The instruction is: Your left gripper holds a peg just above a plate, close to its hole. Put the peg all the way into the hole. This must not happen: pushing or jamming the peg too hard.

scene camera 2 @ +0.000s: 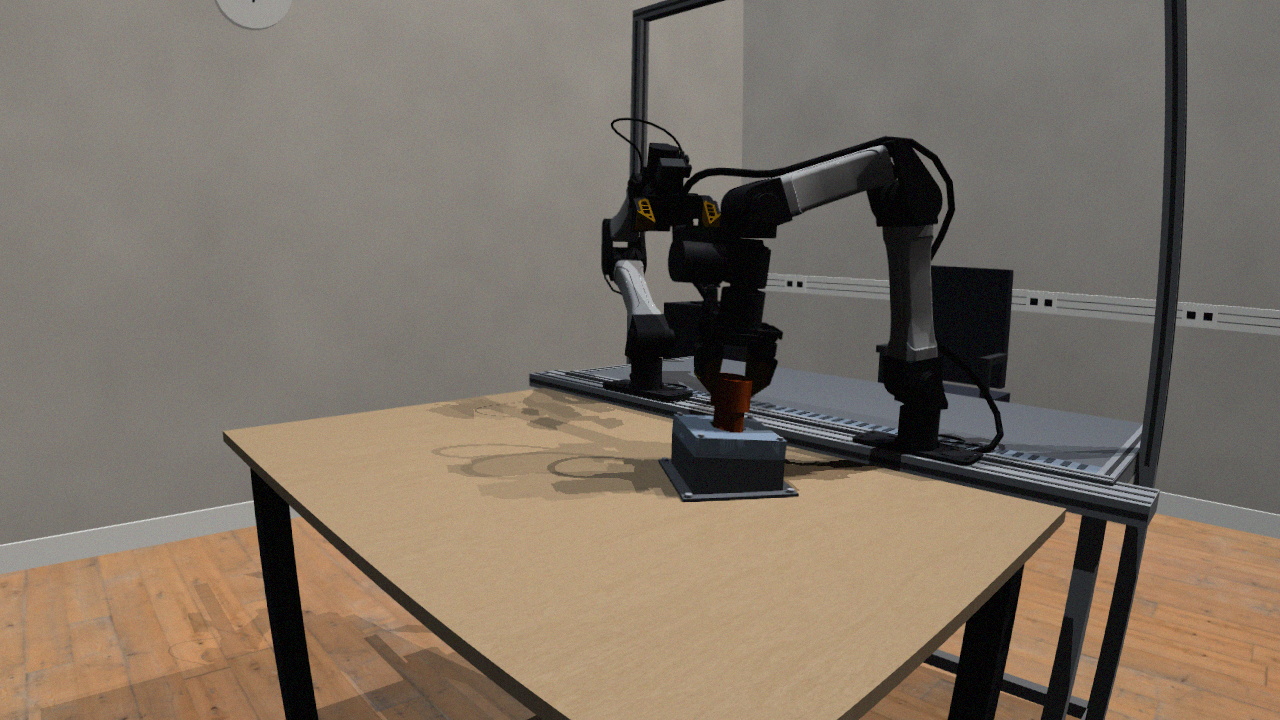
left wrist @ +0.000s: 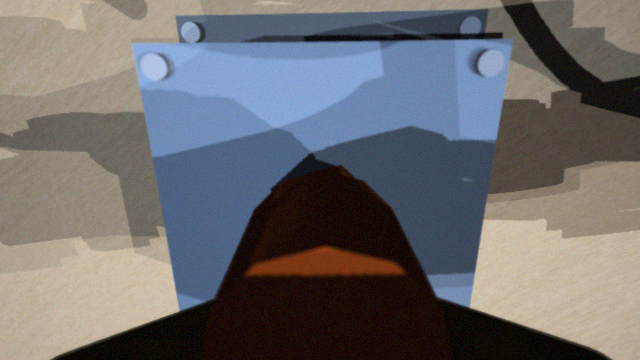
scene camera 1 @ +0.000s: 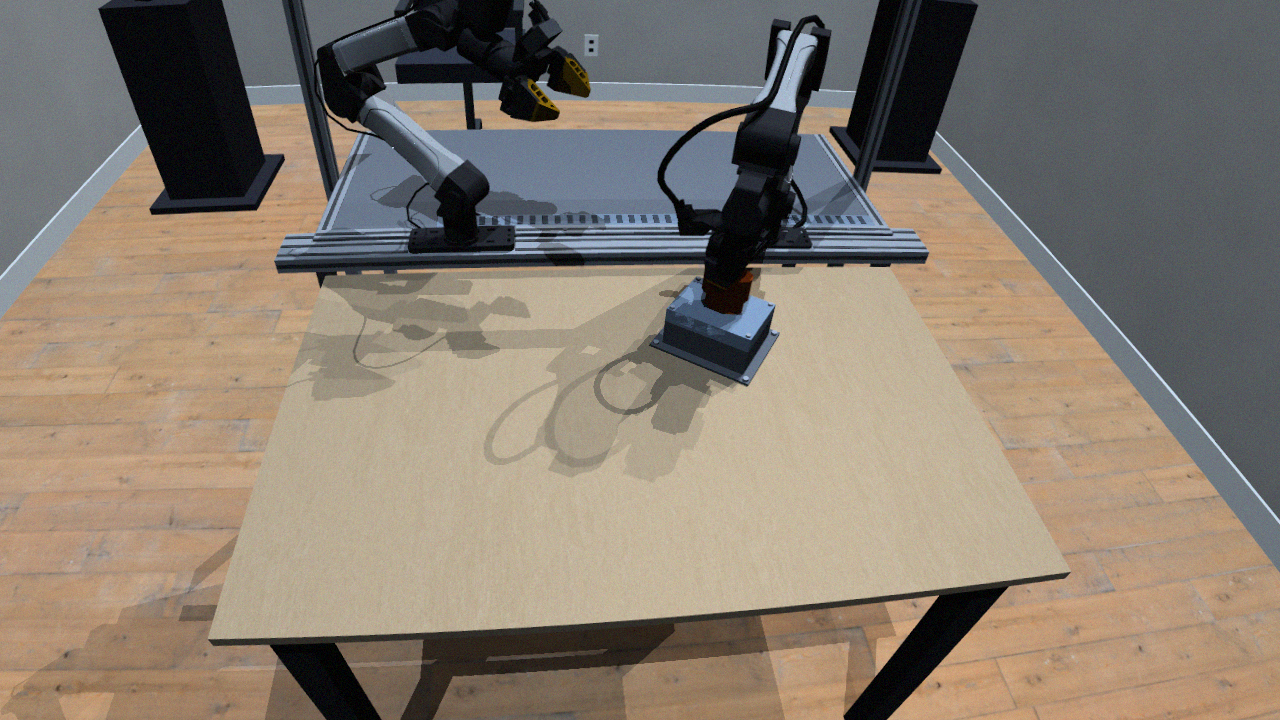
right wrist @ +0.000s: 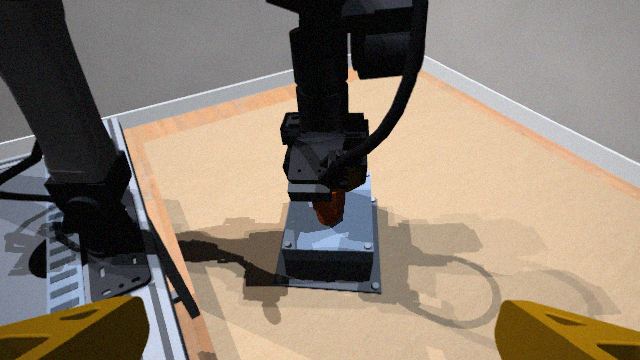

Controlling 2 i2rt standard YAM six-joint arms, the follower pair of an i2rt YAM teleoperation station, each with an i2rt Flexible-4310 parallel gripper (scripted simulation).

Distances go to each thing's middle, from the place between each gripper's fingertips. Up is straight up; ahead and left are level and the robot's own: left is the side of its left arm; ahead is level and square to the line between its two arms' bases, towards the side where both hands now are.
Labels:
The blue-grey plate [scene camera 1: 691, 312] is 1 cm ahead of my left hand and 7 cm below it. Round my left hand: dark box [scene camera 2: 706, 479] 1 cm ahead, 11 cm below.
My right hand [scene camera 1: 574, 104] is 29 cm above the blue-grey plate, 24 cm to the right of it and 16 cm short of it. From my right hand the other things lie so: dark box (34 cm below, 24 cm to the left, 16 cm ahead).

